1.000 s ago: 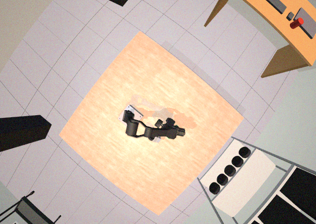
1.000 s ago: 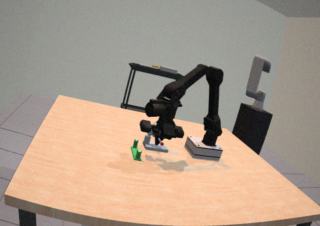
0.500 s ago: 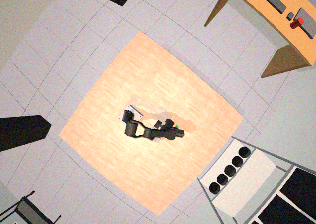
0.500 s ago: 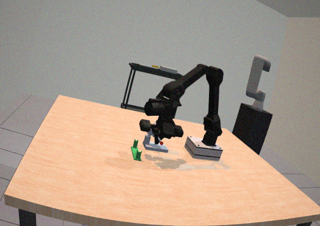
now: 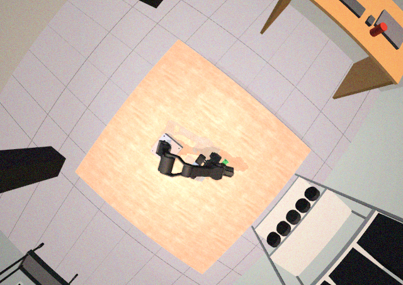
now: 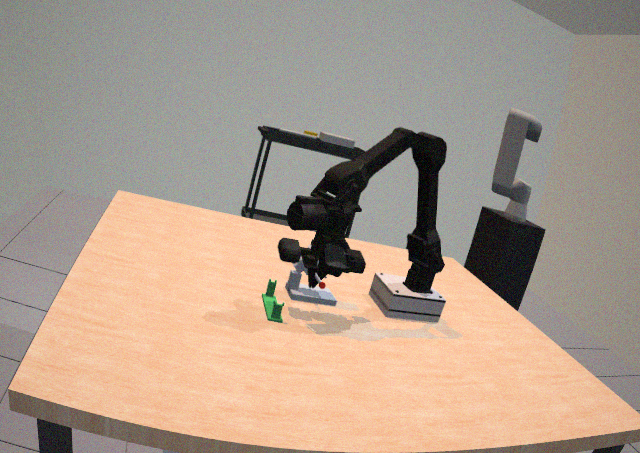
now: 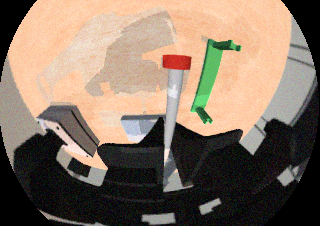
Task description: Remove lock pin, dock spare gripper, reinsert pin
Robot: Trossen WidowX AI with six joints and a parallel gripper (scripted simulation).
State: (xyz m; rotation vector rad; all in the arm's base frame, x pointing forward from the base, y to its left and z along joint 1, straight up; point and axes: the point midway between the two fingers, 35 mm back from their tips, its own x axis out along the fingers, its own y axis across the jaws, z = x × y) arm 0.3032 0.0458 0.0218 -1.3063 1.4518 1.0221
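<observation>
My gripper tip is now 70 mm to the left of the grey mount and 20 mm past it. From my gripper tip the other things lie so: green cradle (90 mm ahead, 30 mm to the left, 30 mm below); spare gripper (70 mm to the right, 60 mm above, 40 mm behind).
</observation>
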